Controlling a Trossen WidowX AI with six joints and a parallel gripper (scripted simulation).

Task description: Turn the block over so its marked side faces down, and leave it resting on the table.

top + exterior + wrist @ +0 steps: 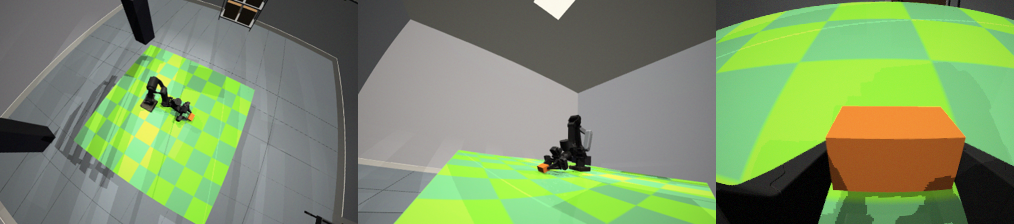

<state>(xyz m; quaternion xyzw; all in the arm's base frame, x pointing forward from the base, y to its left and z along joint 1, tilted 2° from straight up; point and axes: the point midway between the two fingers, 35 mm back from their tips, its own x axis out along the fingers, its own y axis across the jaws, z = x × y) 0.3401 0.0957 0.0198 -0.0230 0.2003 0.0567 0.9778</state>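
Now: gripper tip 1 cm above the orange block.
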